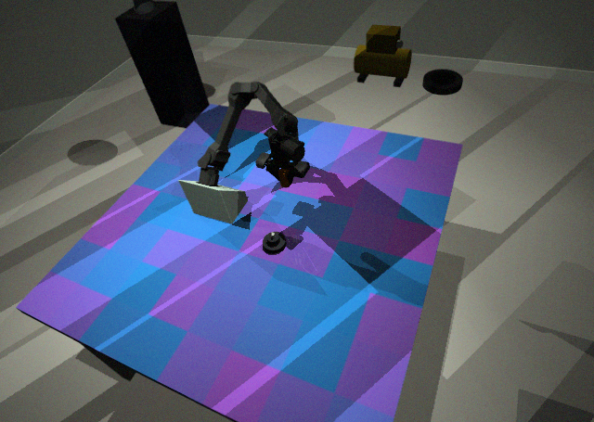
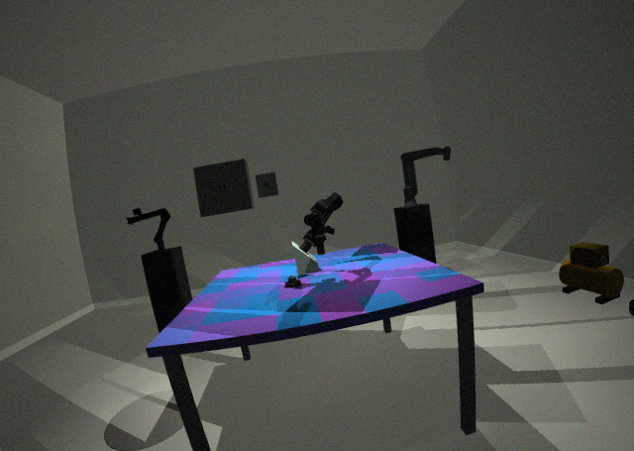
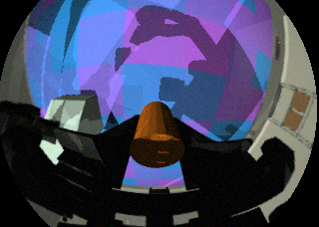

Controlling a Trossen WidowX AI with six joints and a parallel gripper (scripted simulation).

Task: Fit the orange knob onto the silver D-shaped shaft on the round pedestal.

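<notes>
Now: gripper tip 170 mm to the left of the round dark pedestal, 120 mm above it and 10 mm short of it. Round my gripper tip: orange knob (30 mm above).
</notes>
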